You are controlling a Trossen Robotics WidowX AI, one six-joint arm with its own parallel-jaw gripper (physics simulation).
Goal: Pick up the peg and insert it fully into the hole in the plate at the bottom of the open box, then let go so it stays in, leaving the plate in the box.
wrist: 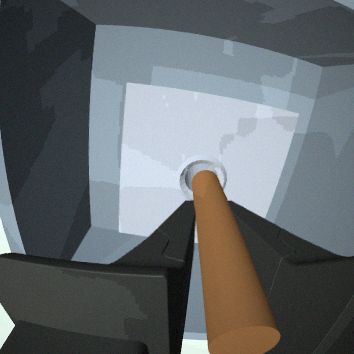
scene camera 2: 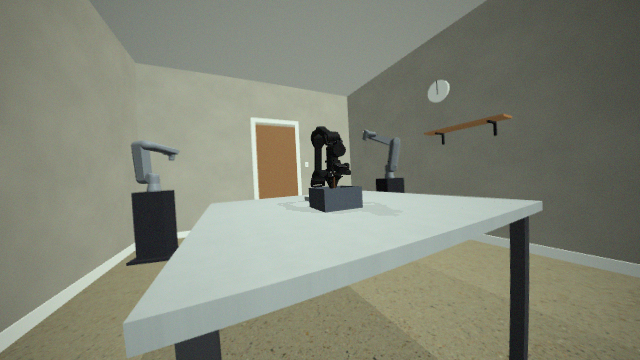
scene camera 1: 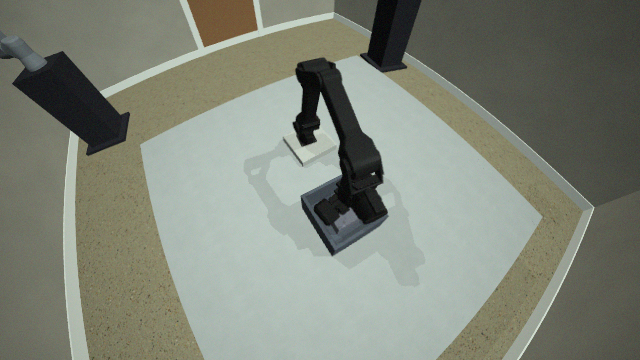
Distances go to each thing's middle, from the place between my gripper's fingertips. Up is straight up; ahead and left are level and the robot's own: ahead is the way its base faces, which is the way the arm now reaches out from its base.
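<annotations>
From my hand: grey-blue box [scene camera 1: 334,243], 10 mm ahead, 30 mm below; pale square plate [wrist: 169,134], 10 mm ahead, 50 mm below.
</annotations>
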